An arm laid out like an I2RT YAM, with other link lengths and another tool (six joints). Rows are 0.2 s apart.
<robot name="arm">
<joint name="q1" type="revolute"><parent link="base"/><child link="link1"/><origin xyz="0 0 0.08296"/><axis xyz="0 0 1"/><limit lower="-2.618" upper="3.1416"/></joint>
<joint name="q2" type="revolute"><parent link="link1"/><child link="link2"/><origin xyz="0.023 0.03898 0.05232" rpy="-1.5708 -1.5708 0"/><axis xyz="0 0 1"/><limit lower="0" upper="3.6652"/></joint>
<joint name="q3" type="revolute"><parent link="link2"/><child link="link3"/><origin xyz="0 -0.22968 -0.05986" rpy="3.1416 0 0"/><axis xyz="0 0 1"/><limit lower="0" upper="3.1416"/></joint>
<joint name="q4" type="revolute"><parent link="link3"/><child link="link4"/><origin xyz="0.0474 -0.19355 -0.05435"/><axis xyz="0 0 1"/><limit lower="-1.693" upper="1.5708"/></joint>
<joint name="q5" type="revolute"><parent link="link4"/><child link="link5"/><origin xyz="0.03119 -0.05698 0.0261" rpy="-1.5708 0 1.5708"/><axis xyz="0 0 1"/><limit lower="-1.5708" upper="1.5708"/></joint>
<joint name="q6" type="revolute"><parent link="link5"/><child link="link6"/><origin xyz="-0.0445 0 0.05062" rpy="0 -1.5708 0"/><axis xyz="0 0 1"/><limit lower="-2.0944" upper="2.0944"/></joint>
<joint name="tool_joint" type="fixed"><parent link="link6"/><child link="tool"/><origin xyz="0.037 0.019 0.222" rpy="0.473 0 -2.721"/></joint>
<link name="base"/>
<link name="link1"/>
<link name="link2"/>
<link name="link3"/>
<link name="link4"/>
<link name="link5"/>
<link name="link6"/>
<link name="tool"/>
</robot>
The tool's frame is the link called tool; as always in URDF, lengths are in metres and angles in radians.
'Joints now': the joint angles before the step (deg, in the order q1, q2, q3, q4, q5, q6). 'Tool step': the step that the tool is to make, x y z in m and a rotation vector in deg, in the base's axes. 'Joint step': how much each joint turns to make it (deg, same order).
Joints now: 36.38 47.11 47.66 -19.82 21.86 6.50
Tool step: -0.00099 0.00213 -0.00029 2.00 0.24 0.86
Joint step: -2.60 -1.12 -0.99 0.62 -3.85 0.60
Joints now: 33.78 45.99 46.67 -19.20 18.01 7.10
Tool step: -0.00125 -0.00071 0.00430 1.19 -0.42 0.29
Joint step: -1.48 -1.24 -0.17 -0.12 -1.92 0.19
